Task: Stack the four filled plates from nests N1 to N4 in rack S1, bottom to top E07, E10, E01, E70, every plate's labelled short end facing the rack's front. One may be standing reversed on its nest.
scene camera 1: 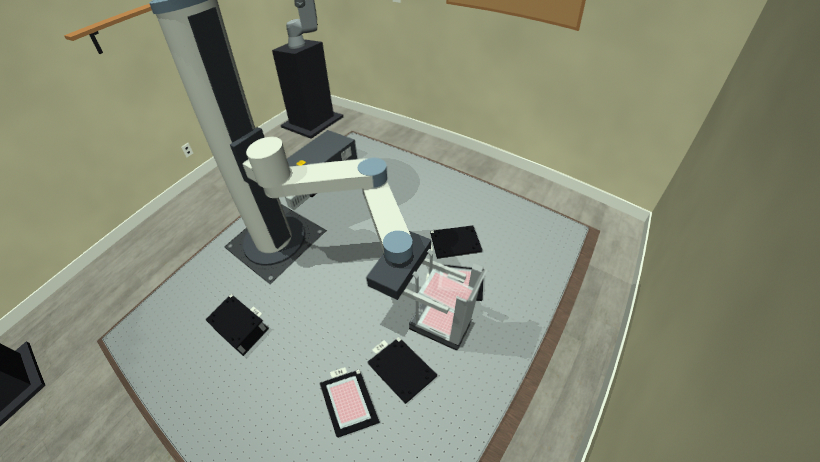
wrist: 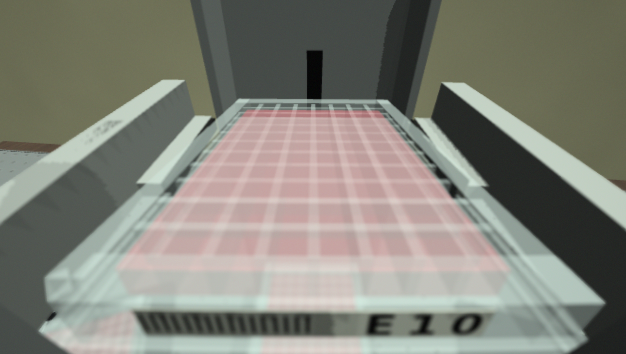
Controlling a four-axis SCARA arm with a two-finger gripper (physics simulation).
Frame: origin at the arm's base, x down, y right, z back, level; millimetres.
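Seen in the pictures: gripper, between the fingertips: (scene camera 1: 457,293) (wrist: 313,105); arm's base, origin of its link: (scene camera 1: 274,241).
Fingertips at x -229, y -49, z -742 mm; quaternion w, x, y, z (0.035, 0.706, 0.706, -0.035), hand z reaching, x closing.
Observation:
Offsets run from my fingertips to a thing's top centre. "spot": to the spot under its first point.
My gripper (scene camera 1: 453,293) (wrist: 313,105) is shut on the plate E10 @(dx -5, dy +2, dz +25 mm) (scene camera 1: 446,288) (wrist: 313,225), one finger along each long side. The plate is clear with a pink grid and looks level. It is in the upper part of rack S1 @(dx -76, dy +4, dz +32 mm) (scene camera 1: 463,315) (wrist: 272,45); its E10 label is at the near end in the wrist view, away from the rack's slotted wall. A lower plate @(dx +160, dy +3, dz +26 mm) (scene camera 1: 437,321) lies at the rack's bottom with a gap beneath E10; its label is not readable. A filled plate @(dx +190, dy +345, dz +113 mm) (scene camera 1: 348,401) lies on nest N1 @(spot: dx +198, dy +345, dz +37 mm) (scene camera 1: 372,417). Nest N2 @(dx +194, dy +180, dz +51 mm) (scene camera 1: 402,370) is bare.
A bare black nest @(dx +194, dy -314, dz +161 mm) (scene camera 1: 456,241) lies behind the rack. Another black block @(dx +146, dy +381, dz +549 mm) (scene camera 1: 234,323) with a small tag stands at the left. Pink and black parts show behind the rack, partly hidden. A dark grey box @(spot: dx +101, dy -370, dz +838 mm) (scene camera 1: 324,150) stands behind the arm's column.

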